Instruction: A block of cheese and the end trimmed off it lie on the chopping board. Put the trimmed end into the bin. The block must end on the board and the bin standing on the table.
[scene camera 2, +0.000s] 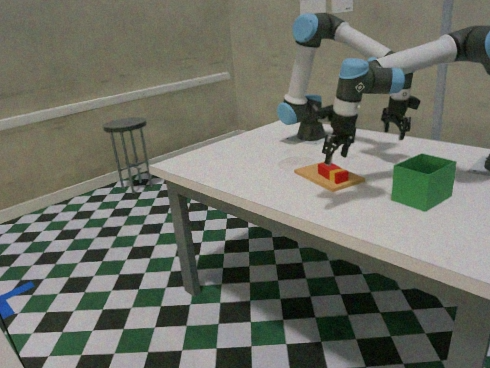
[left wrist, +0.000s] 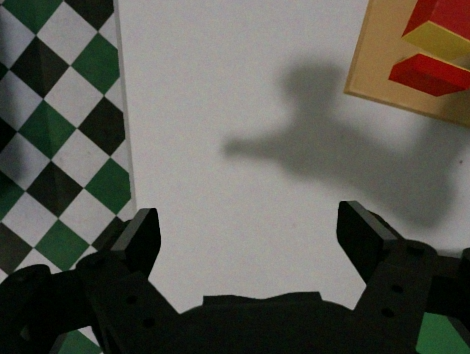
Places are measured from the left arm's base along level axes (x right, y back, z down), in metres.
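Pixels of known places: left gripper, fingertip midpoint: (scene camera 2: 335, 160) (left wrist: 248, 222); right gripper, fingertip midpoint: (scene camera 2: 393, 136); right arm's base, link origin: (scene camera 2: 311, 136).
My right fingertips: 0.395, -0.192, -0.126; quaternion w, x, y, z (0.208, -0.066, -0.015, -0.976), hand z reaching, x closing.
Note:
Ahead of a thing's pixels: the offset from my right fingertips to its middle, as dx, dy, dz. "spot": to the spot under its first point. Level surfaces: height alone.
The cheese block {+0.129, -0.279, +0.090} (scene camera 2: 326, 170) (left wrist: 447, 17), red with a yellow cut face, lies on the wooden chopping board {+0.145, -0.264, +0.118} (scene camera 2: 304, 172) (left wrist: 369, 75). The trimmed end {spot: +0.050, -0.314, +0.085} (scene camera 2: 342, 176) (left wrist: 429, 75), a thin red piece, lies on the board beside the yellow face, with a narrow gap in the left wrist view. The green bin {-0.230, -0.252, +0.061} (scene camera 2: 424, 186) (left wrist: 442, 334) stands upright on the table. My left gripper (scene camera 2: 336, 157) (left wrist: 248, 222) is open and empty above the table, off to the side of the board in the left wrist view. My right gripper (scene camera 2: 395, 133) is open, high behind the bin.
The white table {dz +0.126} (scene camera 2: 240, 172) (left wrist: 225, 90) has its edge at the left of the left wrist view, with the checkered floor beyond. My two arms cross above the table. A stool (scene camera 2: 125, 125) stands on the floor at the left.

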